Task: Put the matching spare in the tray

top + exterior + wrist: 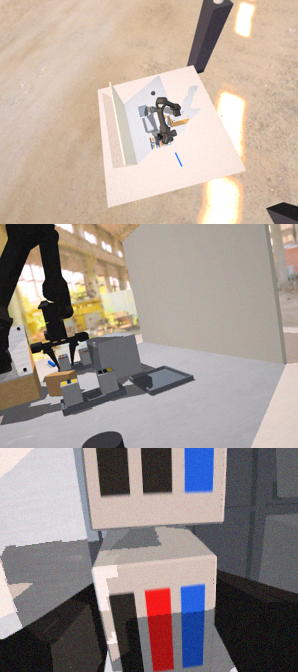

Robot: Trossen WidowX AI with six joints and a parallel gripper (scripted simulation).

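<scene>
Right now the tray is 37 cm to the right of my gripper tip, 16 cm ahead of it and 1 cm below it. Also, from my gripper tip: grey spare block: 2 cm above; brown block: 22 cm to the right, 3 cm behind, 1 cm above; mounted unit: 16 cm to the right, 12 cm ahead, 3 cm above.
</scene>
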